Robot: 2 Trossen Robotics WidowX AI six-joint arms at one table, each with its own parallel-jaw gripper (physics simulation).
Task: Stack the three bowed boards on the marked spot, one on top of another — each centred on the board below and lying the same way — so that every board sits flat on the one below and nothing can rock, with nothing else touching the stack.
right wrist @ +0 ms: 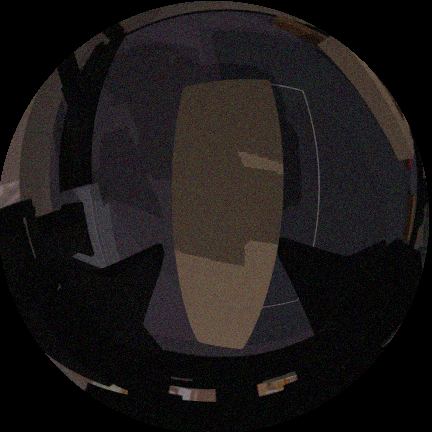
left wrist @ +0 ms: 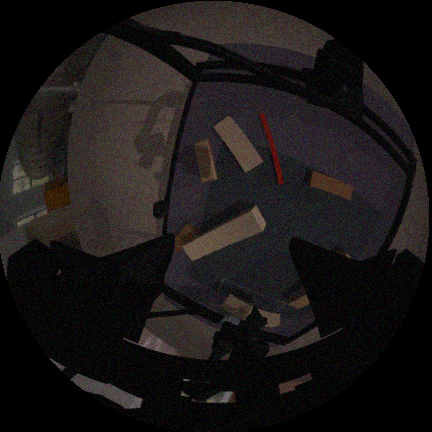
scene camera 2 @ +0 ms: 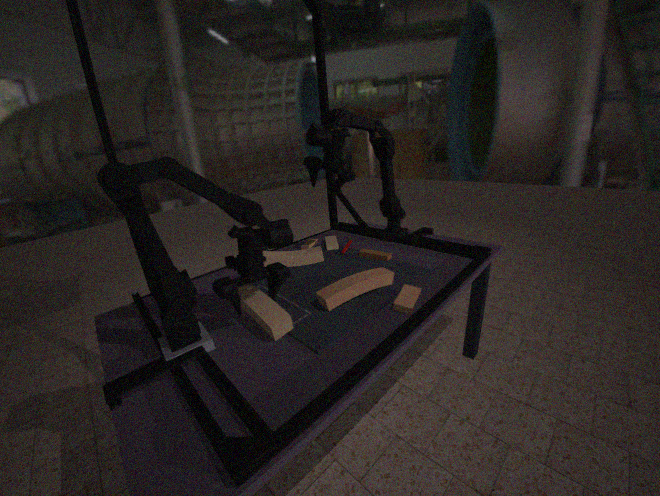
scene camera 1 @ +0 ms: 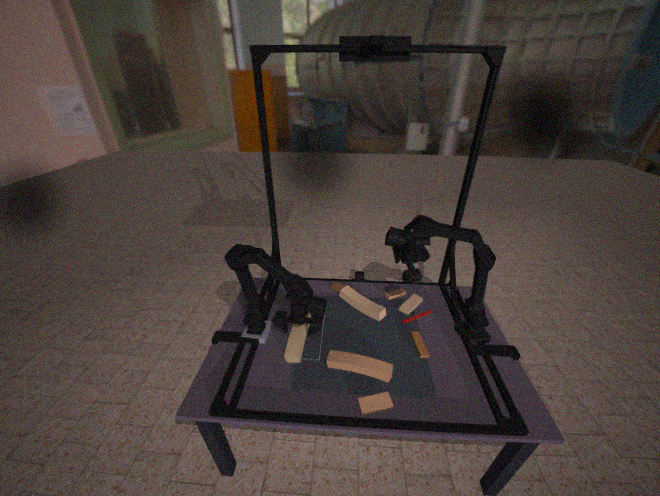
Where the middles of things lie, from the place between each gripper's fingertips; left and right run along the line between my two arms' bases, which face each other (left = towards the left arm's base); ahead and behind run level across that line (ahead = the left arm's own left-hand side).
Labels:
My right gripper is now 140 mm short of the brown board (scene camera 2: pixel 333 295) and 240 mm to the right of it.
I see the brown board 27 cm ahead of my left hand, 17 cm to the right of it and 22 cm below it.

